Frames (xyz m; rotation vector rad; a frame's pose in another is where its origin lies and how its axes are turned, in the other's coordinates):
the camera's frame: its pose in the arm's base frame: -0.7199 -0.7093 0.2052 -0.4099 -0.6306 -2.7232
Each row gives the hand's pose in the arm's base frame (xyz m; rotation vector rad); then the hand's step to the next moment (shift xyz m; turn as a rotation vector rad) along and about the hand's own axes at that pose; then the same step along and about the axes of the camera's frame.
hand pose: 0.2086 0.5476 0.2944 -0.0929 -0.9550 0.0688
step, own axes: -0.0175 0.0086 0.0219 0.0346 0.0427 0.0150
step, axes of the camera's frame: 0.0228 -0.0179 -0.0043 -0.0064 -0.0253 0.0507
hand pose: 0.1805 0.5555 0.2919 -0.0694 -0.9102 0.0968
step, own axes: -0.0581 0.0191 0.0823 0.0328 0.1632 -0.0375
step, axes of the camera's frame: 0.0900 -0.0477 -0.0117 -0.0809 -0.1312 0.0732
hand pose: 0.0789 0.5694 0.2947 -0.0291 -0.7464 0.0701
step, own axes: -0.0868 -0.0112 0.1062 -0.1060 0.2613 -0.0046
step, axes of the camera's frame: 0.1337 -0.0268 -0.0186 -0.0098 -0.2809 0.0231
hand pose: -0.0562 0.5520 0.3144 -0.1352 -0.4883 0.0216
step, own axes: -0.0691 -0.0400 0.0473 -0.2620 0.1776 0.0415
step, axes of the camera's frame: 0.0899 0.0070 -0.0219 0.1490 -0.2741 -0.0674
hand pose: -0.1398 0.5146 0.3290 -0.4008 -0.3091 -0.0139
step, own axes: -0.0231 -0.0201 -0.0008 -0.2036 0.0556 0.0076
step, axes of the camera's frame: 0.0259 0.0086 -0.0139 0.1384 -0.1360 -0.0834
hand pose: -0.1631 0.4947 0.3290 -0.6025 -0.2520 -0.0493
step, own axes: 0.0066 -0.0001 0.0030 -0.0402 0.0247 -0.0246
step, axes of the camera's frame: -0.0042 0.0021 0.0055 0.0117 -0.0318 -0.0410
